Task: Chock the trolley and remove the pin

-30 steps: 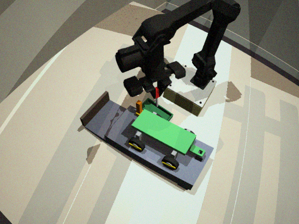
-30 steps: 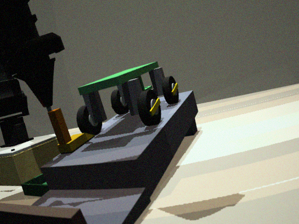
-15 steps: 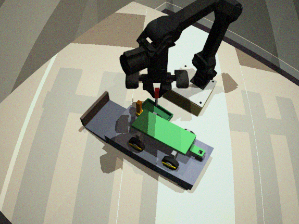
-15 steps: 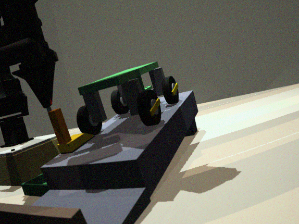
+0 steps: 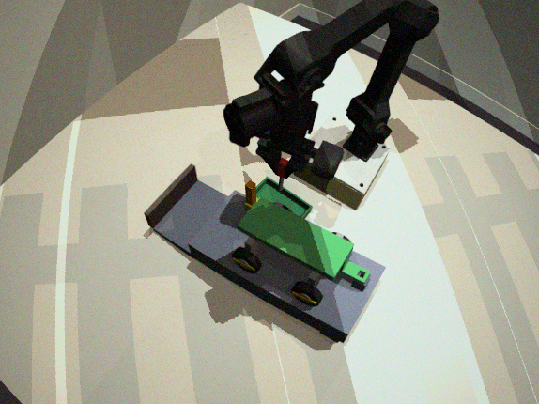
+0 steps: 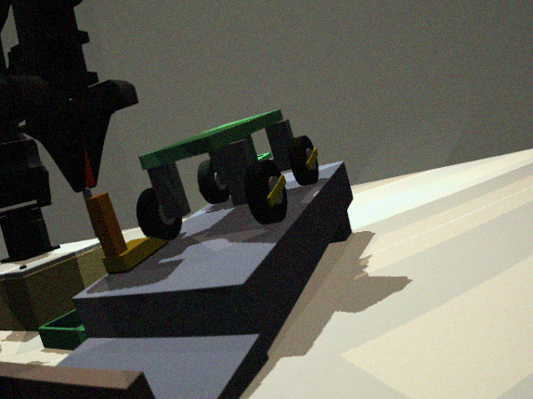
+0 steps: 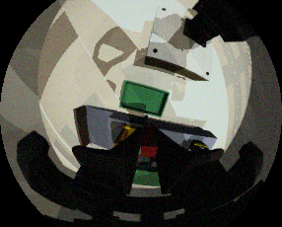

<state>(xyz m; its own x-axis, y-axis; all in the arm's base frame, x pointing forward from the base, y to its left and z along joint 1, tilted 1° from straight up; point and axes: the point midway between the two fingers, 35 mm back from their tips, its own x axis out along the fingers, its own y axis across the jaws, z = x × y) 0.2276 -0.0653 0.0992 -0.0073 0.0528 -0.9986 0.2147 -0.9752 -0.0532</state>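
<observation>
Right now my gripper tip is 2 cm past the green tray and 14 cm above it. Round my gripper tip: trolley: 10 cm ahead, 10 cm to the left, 2 cm below; then yellow chock: 5 cm ahead, 1 cm to the right, 5 cm below; then red-headed stop pin: right at my gripper tip.
</observation>
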